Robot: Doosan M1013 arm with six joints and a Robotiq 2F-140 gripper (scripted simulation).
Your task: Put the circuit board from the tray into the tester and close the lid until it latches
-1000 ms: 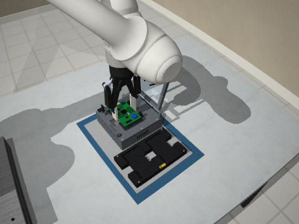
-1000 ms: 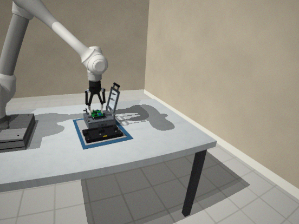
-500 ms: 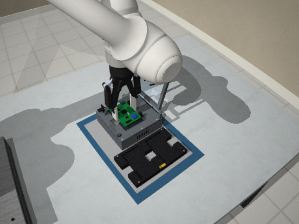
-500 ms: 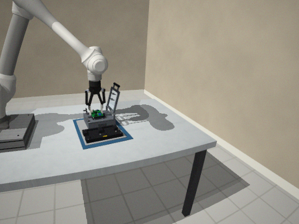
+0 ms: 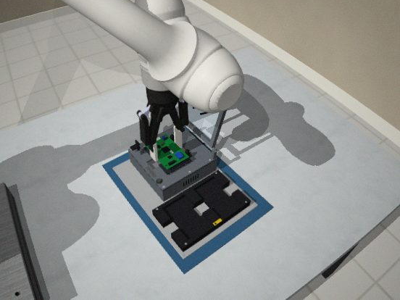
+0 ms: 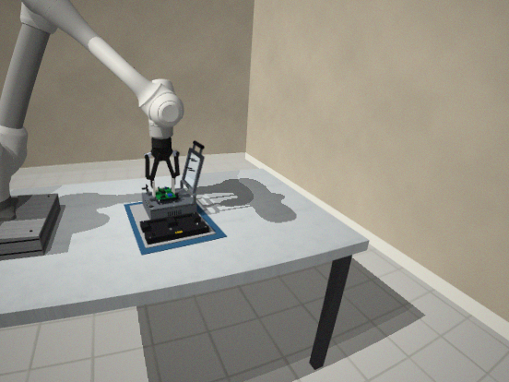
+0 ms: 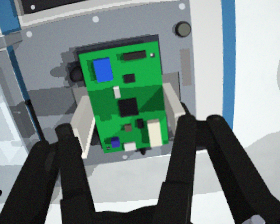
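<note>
The green circuit board lies 20 mm below my hand. Also, from my hand: latch hook (50 mm behind, 60 mm to the left, 20 mm below); tester lid (120 mm ahead, 10 mm to the right, 80 mm above).
</note>
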